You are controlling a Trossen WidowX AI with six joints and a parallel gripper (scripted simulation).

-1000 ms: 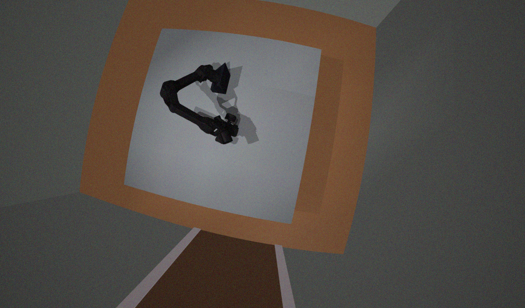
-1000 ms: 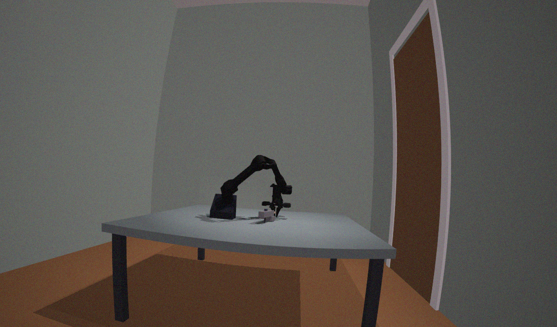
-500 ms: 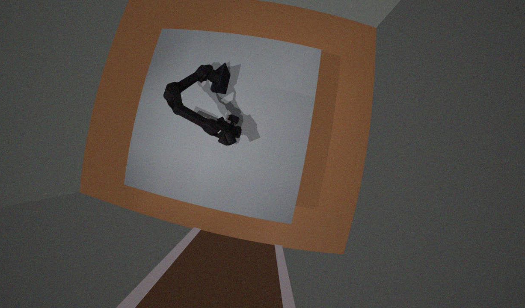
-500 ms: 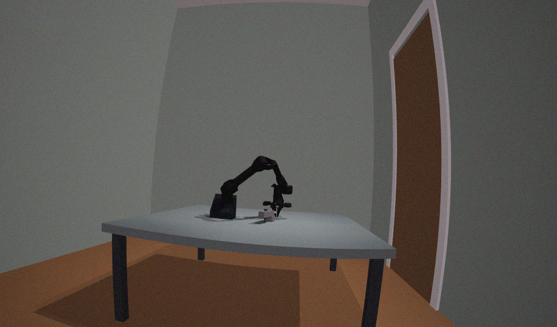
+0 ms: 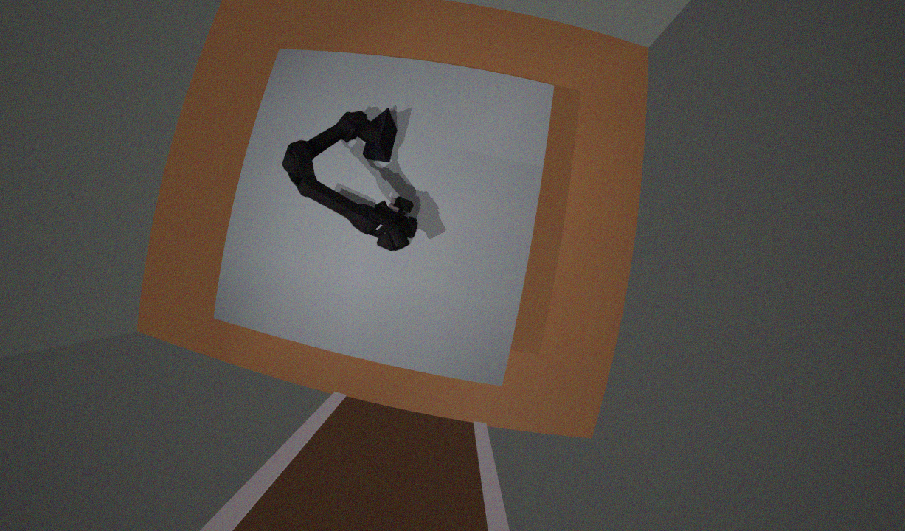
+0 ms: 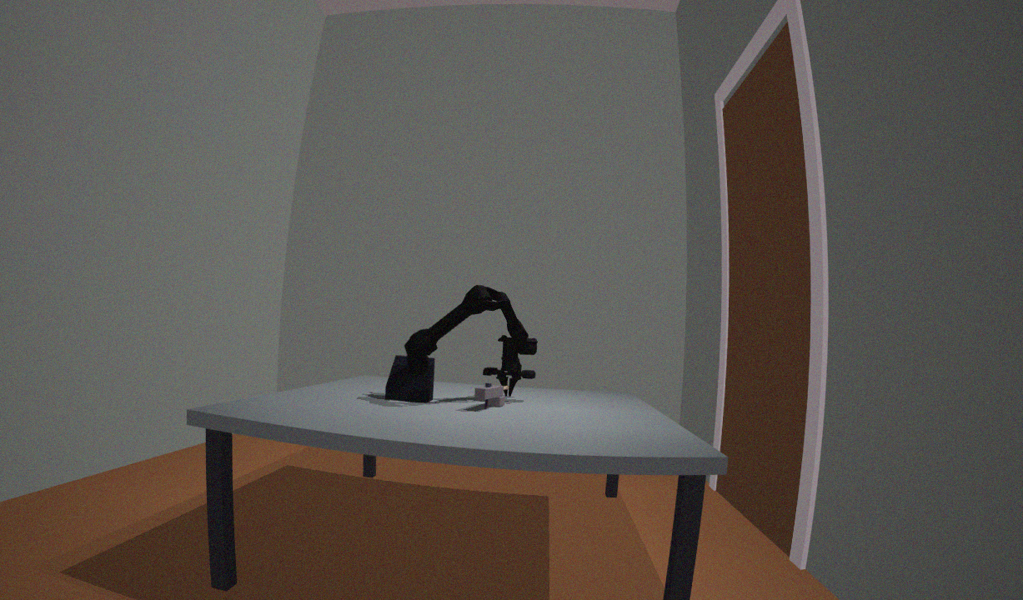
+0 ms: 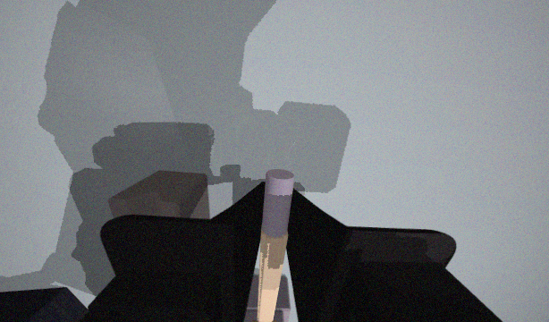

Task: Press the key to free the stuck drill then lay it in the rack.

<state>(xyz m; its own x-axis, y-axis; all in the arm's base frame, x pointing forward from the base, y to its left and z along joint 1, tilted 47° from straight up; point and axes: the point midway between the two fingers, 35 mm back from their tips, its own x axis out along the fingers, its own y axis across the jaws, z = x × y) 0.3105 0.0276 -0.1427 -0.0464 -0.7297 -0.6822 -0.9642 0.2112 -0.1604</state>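
The drill is 10 mm behind my gripper tip, 40 mm to the right of it and 30 mm above it. Also, from my gripper tip: rack: 80 mm behind, 20 mm to the right.
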